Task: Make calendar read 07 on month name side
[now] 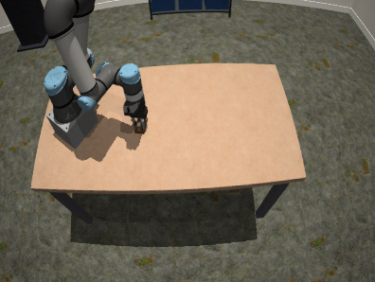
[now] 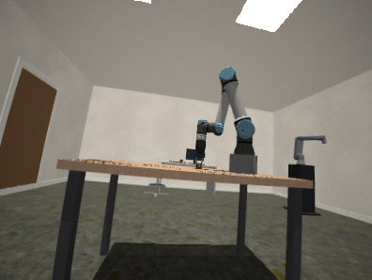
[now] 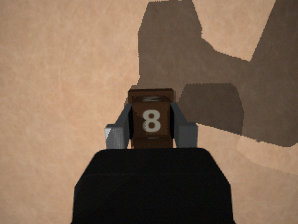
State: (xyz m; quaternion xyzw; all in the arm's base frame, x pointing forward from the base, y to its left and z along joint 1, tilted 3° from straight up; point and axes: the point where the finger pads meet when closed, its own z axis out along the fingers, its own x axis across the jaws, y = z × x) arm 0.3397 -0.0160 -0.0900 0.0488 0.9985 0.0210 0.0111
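The brown calendar tray lies 30 mm below my hand and 20 mm to the left of it.
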